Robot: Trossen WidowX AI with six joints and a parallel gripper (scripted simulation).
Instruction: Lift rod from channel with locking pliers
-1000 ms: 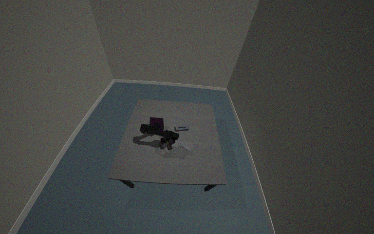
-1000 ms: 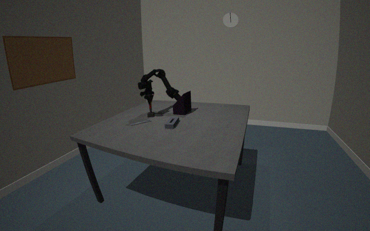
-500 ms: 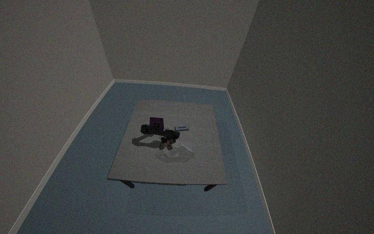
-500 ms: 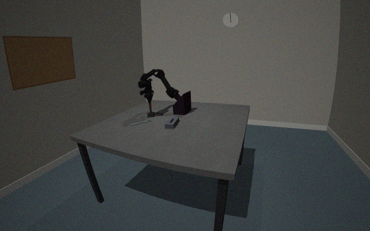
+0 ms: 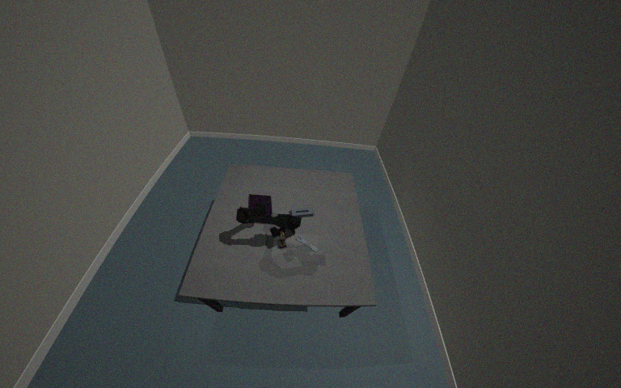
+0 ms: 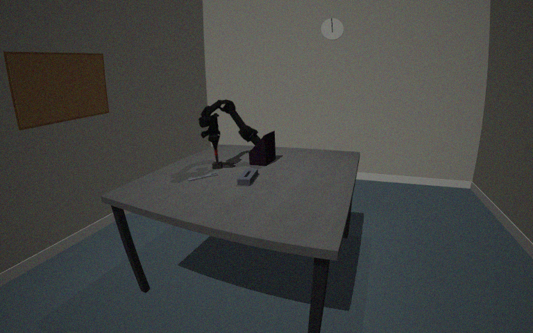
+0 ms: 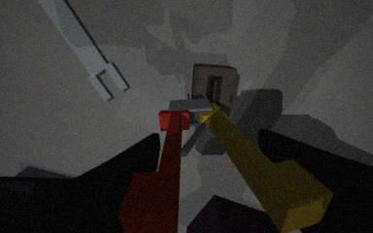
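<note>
The channel block is 170 mm ahead of my gripper tip, 270 mm to the left of it and 120 mm below it. Also, from my gripper tip: yellow handle 20 mm behind, 10 mm to the right; holster block 20 mm behind, 10 mm to the right, 120 mm below.
</note>
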